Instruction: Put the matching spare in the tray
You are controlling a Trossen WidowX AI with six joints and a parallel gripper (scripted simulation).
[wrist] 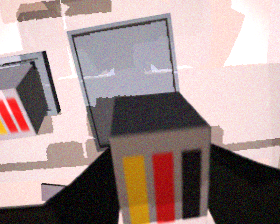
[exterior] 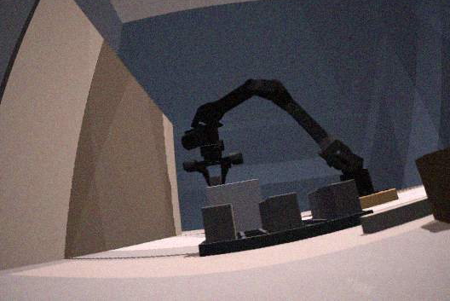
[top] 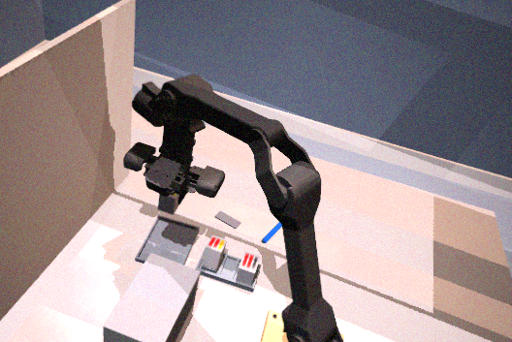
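Now: gripper tip 1 cm past the flat grey tray and 13 cm above it. From my gripper tip the other things lie so: grey spare block (2 cm above); then large grey box (6 cm behind, 20 cm to the left, 8 cm below); then dark rack (15 cm behind, 2 cm to the left, 12 cm below).
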